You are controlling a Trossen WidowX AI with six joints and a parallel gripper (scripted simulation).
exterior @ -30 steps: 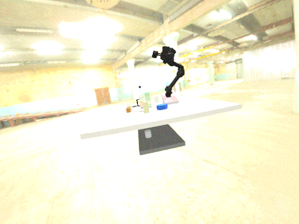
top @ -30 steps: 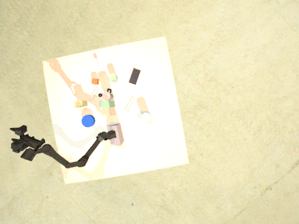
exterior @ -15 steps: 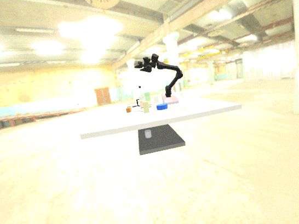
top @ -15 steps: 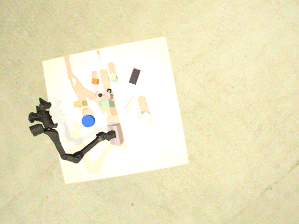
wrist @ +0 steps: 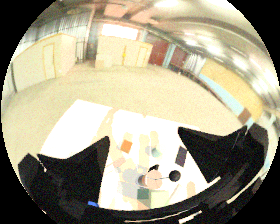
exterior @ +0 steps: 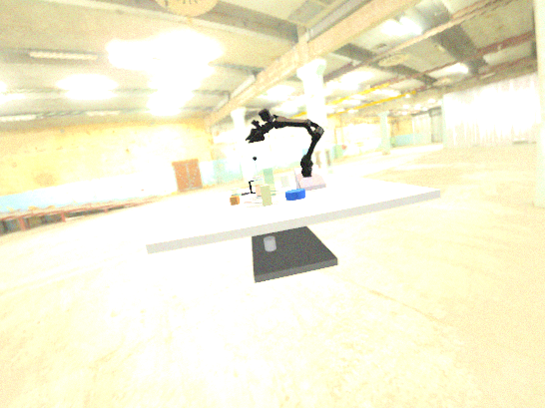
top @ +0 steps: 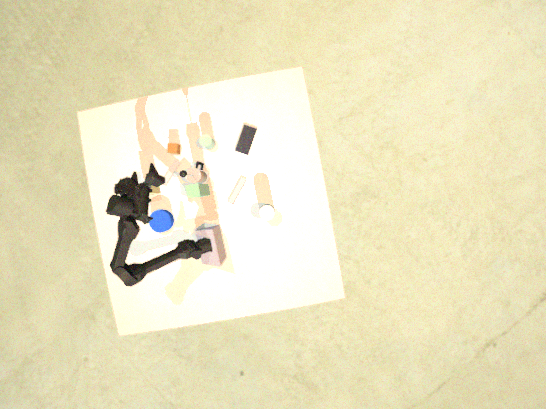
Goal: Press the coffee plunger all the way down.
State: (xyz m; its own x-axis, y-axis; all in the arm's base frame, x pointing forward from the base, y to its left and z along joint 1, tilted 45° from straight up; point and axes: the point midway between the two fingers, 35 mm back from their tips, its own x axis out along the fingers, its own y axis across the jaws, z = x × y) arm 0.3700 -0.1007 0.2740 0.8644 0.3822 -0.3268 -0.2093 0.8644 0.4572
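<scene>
Now: gripper tip 110 mm past the pale green block, 120 mm to the left of it and 290 mm above it. Round my gripper tip: blue disc (240 mm behind, 130 mm to the left, 360 mm below); yellow block (60 mm behind, 170 mm to the left, 330 mm below); orange cube (140 mm ahead, 10 mm to the left, 360 mm below).
</scene>
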